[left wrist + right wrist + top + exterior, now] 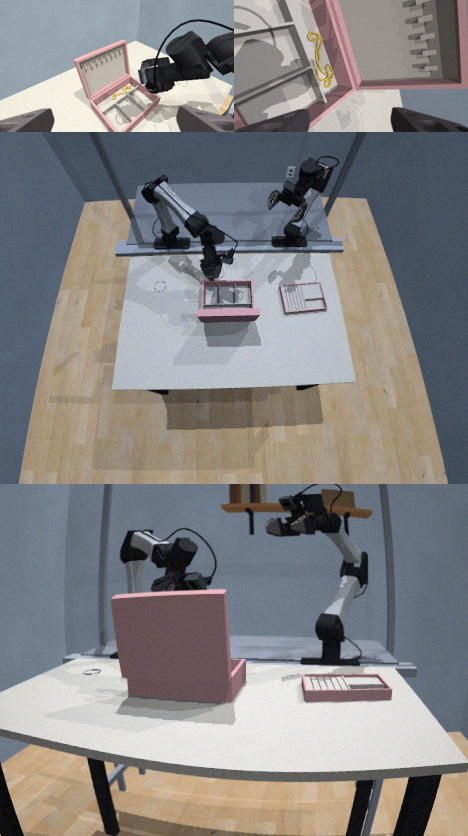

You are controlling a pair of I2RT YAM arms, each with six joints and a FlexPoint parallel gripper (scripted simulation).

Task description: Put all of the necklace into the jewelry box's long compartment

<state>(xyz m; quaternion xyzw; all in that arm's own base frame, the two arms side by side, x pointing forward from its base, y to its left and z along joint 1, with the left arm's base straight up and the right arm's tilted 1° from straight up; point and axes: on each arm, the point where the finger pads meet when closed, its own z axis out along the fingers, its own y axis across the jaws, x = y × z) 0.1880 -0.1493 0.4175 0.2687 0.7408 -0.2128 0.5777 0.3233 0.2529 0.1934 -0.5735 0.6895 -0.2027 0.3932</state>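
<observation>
My right hand is 70 mm short of the pink jewelry box, 60 mm to the right of it and 60 mm above it. Round my right hand: silver bangle 60 mm behind, 290 mm to the right, 180 mm below; pink-rimmed tray 30 mm ahead, 430 mm to the left, 170 mm below; rail 320 mm behind, 80 mm to the left, 200 mm below.
</observation>
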